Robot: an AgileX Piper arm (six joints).
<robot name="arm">
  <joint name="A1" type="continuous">
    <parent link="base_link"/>
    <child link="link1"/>
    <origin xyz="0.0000 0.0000 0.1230" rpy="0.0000 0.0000 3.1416"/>
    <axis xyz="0 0 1"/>
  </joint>
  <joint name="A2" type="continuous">
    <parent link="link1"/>
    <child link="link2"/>
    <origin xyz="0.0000 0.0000 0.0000" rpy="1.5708 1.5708 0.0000"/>
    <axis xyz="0 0 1"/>
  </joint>
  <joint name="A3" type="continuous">
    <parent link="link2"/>
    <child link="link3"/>
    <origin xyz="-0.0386 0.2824 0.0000" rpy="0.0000 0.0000 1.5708"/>
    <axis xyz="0 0 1"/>
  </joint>
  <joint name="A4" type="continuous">
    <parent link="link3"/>
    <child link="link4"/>
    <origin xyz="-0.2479 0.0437 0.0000" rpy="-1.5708 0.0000 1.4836"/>
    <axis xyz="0 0 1"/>
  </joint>
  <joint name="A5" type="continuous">
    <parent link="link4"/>
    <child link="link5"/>
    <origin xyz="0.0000 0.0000 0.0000" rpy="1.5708 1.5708 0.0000"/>
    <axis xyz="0 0 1"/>
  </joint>
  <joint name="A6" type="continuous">
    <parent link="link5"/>
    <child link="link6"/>
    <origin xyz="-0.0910 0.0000 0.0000" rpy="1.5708 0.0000 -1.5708"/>
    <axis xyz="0 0 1"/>
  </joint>
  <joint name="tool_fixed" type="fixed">
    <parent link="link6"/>
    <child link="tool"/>
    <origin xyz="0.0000 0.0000 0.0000" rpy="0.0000 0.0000 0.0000"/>
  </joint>
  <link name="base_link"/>
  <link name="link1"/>
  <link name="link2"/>
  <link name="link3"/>
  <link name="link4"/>
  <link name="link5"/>
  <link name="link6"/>
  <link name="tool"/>
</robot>
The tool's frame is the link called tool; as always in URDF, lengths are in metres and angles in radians. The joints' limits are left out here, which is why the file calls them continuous.
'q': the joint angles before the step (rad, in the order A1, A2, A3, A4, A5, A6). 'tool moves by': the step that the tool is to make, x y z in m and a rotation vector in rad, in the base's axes. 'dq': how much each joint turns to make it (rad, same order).
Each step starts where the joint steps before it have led.
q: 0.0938, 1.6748, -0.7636, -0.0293, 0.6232, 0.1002
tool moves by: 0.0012, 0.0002, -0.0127, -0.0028, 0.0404, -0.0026
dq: 0.0001, 0.0480, 0.0000, 0.0009, -0.0075, 0.0021
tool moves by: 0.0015, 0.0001, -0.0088, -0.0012, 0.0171, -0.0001
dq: -0.0003, 0.0334, -0.0001, 0.0001, -0.0162, 0.0000
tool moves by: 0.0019, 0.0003, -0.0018, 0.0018, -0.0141, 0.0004
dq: 0.0003, 0.0072, 0.0000, 0.0000, -0.0214, 0.0003
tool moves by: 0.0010, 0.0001, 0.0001, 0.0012, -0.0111, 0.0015
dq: -0.0001, -0.0001, 0.0000, 0.0000, -0.0111, -0.0014
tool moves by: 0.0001, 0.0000, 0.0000, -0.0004, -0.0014, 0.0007
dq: 0.0001, 0.0000, 0.0001, -0.0009, -0.0014, 0.0002
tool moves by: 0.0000, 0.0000, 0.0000, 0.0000, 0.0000, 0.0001
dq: 0.0000, 0.0000, 0.0000, 0.0000, 0.0000, -0.0001
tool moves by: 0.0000, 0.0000, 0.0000, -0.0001, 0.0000, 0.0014
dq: 0.0000, 0.0000, 0.0000, 0.0001, 0.0000, -0.0015
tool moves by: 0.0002, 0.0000, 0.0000, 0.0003, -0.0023, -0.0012
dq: -0.0001, 0.0000, 0.0001, -0.0002, -0.0024, 0.0013
